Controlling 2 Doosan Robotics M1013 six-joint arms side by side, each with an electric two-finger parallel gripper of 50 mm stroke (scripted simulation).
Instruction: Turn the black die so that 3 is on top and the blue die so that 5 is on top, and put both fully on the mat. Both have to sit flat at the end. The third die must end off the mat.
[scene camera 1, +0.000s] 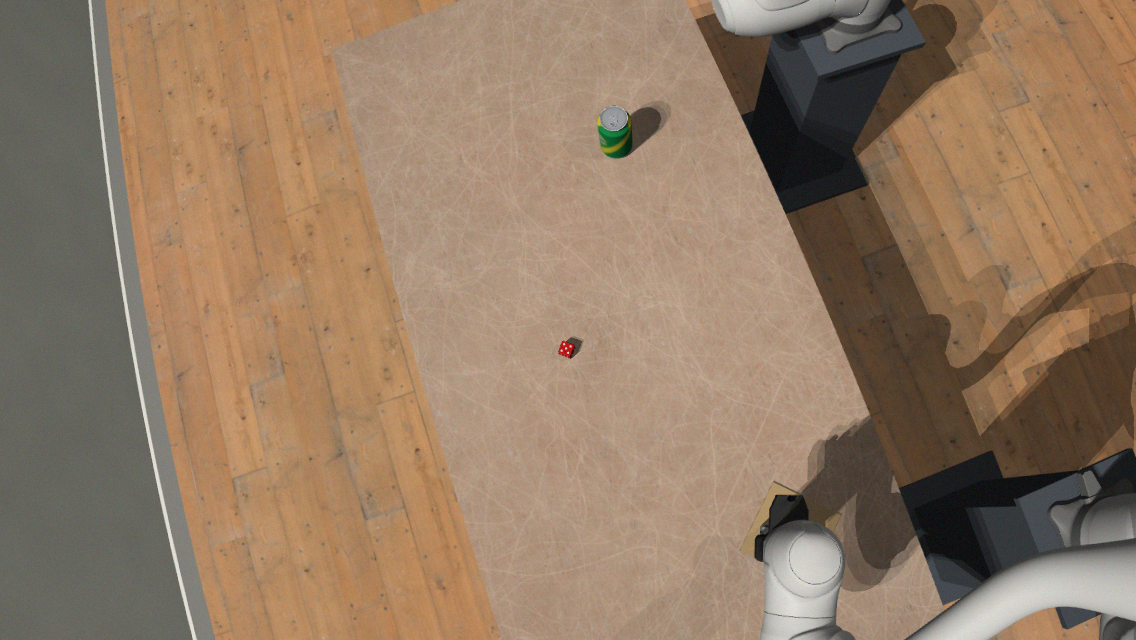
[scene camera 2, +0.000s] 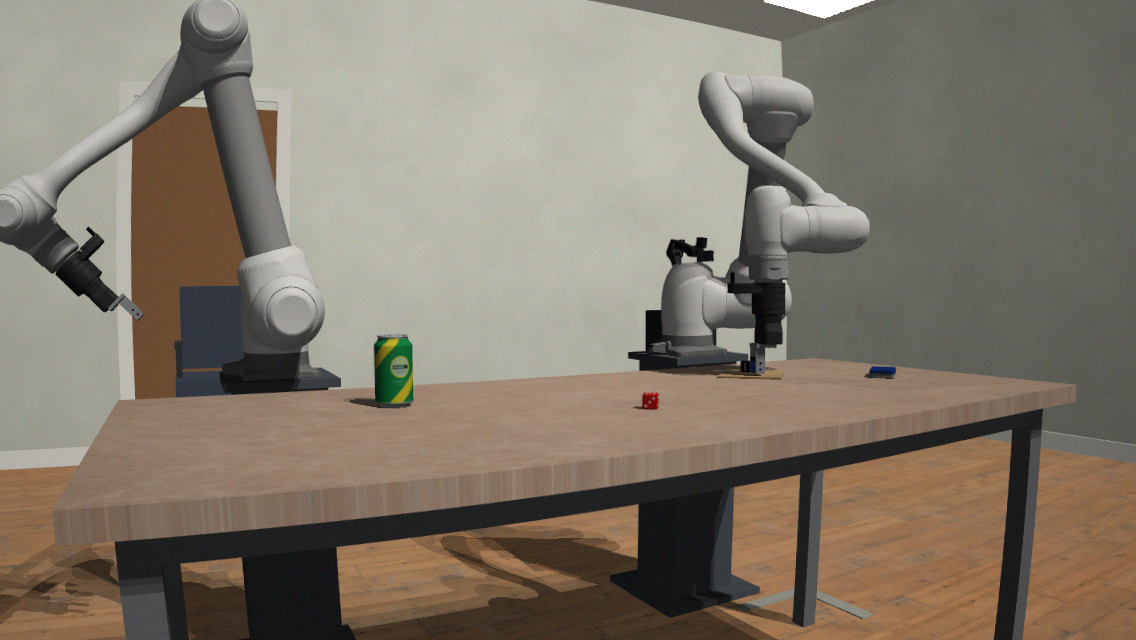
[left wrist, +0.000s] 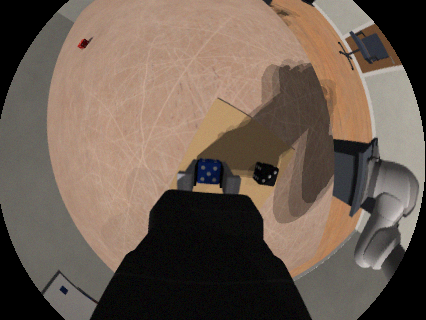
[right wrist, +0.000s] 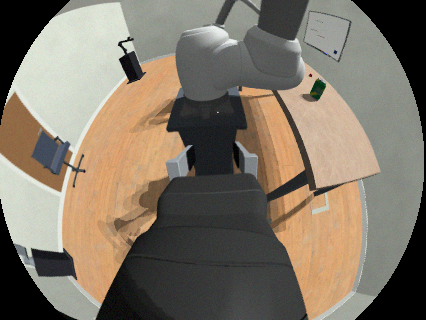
Scene:
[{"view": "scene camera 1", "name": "tan mat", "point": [762, 518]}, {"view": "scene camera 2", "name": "my left gripper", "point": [757, 372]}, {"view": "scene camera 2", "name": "my right gripper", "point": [141, 317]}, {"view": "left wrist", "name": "my left gripper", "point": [208, 168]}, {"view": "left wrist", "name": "tan mat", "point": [226, 134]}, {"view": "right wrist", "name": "my right gripper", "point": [213, 151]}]

